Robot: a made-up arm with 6 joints.
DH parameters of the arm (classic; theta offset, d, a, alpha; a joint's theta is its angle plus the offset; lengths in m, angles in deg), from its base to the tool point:
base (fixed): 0 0.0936 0 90
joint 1: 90 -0.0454 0.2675 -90
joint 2: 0 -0.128 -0.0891 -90
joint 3: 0 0.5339 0.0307 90
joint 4: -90 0.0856 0.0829 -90
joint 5: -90 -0.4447 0.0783 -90
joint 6: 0 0.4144 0.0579 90
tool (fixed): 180 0.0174 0 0
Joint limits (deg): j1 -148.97..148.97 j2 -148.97..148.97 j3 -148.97..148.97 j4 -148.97..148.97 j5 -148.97..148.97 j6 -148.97..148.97
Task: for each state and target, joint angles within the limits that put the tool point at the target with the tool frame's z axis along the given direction. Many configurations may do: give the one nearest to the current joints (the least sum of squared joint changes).
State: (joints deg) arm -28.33 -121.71 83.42 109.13 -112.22 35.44
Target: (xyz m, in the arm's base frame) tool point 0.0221 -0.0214 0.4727 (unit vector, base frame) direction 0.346 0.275 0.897
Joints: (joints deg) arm -33.85 -99.53 83.35 91.32 -148.97 27.75
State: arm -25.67 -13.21 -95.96 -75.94 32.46 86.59
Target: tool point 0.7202 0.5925 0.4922 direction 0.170 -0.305 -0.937
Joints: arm 12.97 -16.06 -79.01 -43.56 30.35 72.51
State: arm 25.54 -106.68 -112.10 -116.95 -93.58 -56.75
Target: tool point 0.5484 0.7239 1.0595 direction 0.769 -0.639 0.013
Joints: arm -15.31 -86.60 -132.04 -124.16 -90.70 -66.06
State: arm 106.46 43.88 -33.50 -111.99 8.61 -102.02
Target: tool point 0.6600 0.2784 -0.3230 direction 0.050 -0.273 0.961
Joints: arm 55.21 43.29 -9.12 -86.30 1.01 -56.74
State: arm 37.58 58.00 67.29 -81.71 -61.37 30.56
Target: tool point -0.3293 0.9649 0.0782 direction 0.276 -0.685 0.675
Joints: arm -13.22 34.10 55.13 -86.99 -56.41 11.34
